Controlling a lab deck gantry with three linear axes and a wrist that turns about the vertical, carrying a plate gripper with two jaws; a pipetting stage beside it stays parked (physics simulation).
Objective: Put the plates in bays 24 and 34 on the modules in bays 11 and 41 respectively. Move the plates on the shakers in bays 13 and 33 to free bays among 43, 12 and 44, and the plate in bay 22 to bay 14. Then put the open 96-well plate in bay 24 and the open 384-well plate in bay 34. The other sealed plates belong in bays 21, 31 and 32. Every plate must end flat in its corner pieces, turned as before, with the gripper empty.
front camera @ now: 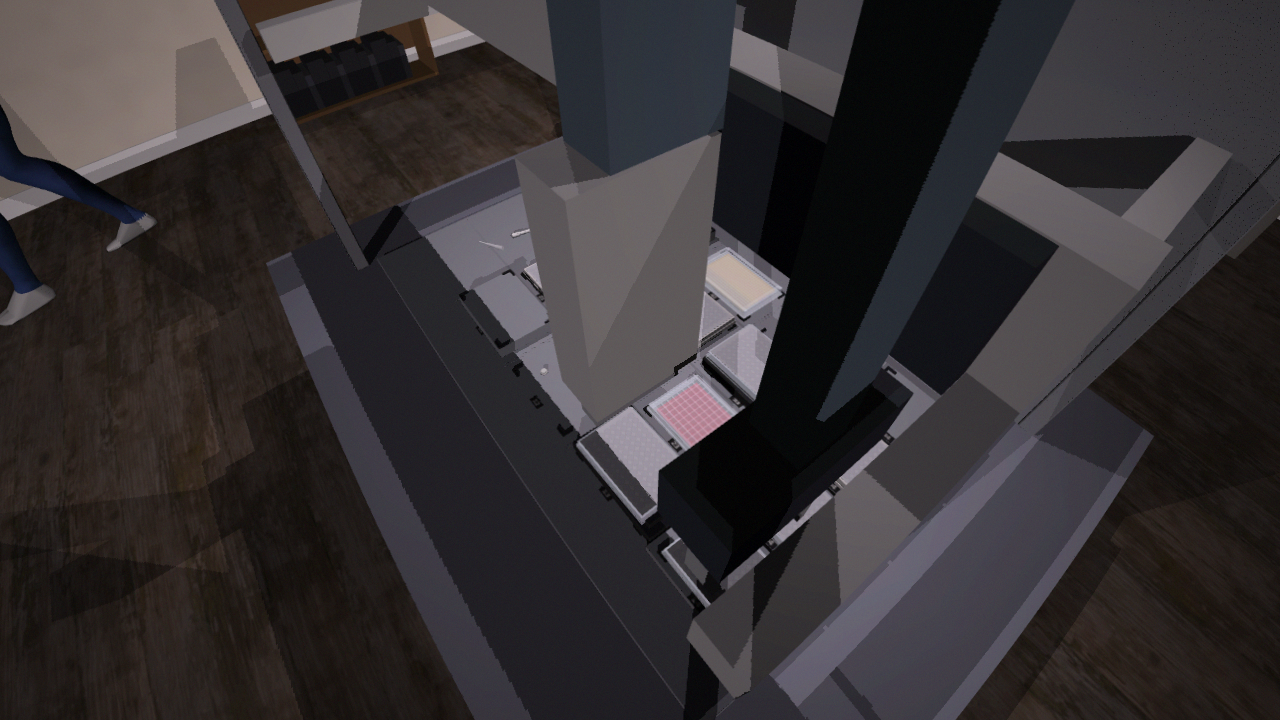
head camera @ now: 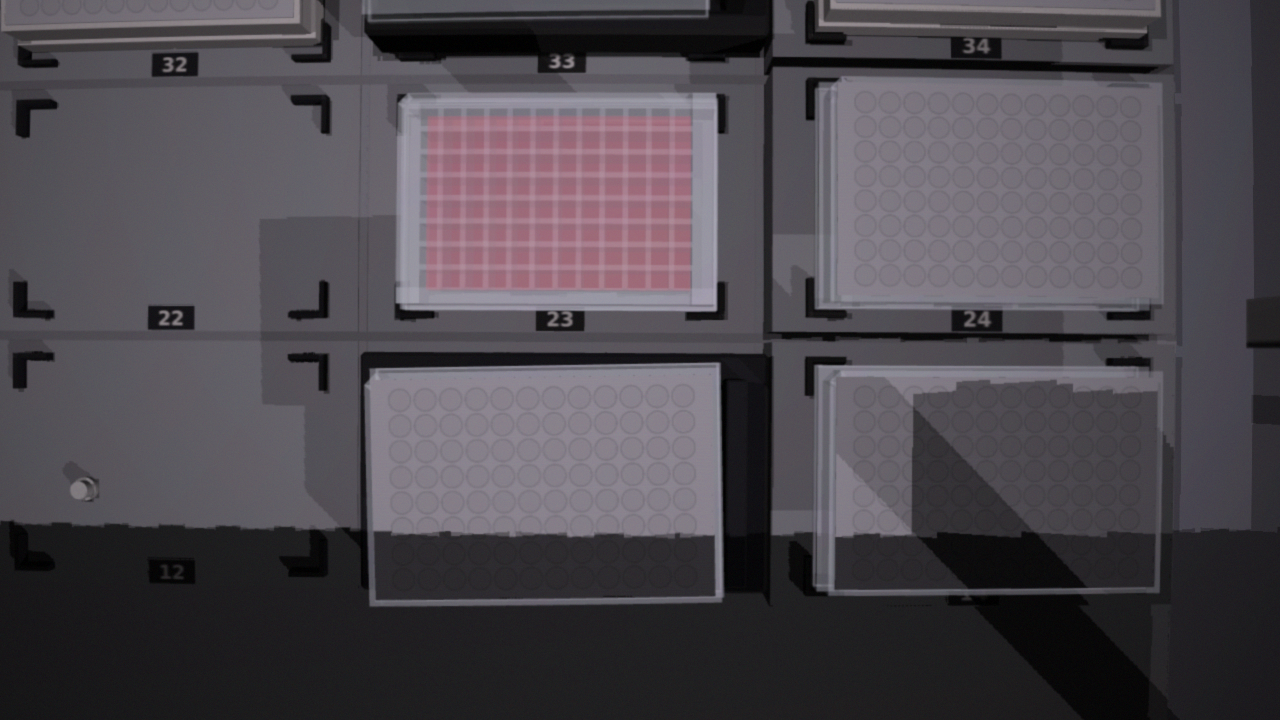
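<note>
My gripper hangs as a dark body over the right end of the deck in the front view; its jaws are mostly hidden and it does not show in the head view. In the head view, pale plates lie in bay 24 and bay 14, inside their corner pieces. A pale plate sits slightly turned on the bay 13 shaker. The open pink 96-well plate lies in bay 23. The open yellow plate lies farther back. Bays 22 and 12 hold no plate.
Plates in bay 32 and bay 34, and the bay 33 shaker, are cut by the head view's top edge. A small round knob stands in bay 12. The pale pipetting stage stands left of the gripper.
</note>
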